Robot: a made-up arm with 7 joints. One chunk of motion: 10 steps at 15 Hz.
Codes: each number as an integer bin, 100 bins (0 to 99) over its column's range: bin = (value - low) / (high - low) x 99, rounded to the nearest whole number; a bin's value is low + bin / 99 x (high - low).
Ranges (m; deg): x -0.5..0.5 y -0.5..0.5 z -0.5..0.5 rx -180..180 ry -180..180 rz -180..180
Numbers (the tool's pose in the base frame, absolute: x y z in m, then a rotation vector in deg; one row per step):
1: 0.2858 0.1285 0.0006 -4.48 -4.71 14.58
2: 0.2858 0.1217 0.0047 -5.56 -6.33 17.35
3: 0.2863 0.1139 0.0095 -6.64 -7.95 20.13
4: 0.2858 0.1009 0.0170 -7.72 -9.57 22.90
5: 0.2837 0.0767 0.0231 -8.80 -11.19 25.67
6: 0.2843 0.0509 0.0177 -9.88 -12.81 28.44
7: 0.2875 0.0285 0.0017 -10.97 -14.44 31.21
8: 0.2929 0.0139 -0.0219 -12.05 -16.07 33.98
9: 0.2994 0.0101 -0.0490 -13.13 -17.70 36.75
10: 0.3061 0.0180 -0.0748 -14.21 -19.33 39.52
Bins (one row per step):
1: 78 62 50 48 48 54
2: 78 62 50 48 48 54
3: 78 61 50 48 47 55
4: 78 59 51 47 47 56
5: 78 57 52 47 46 57
6: 78 55 51 47 46 57
7: 78 52 50 46 46 58
8: 78 51 47 46 45 59
9: 79 50 45 46 45 60
10: 80 51 42 46 44 60

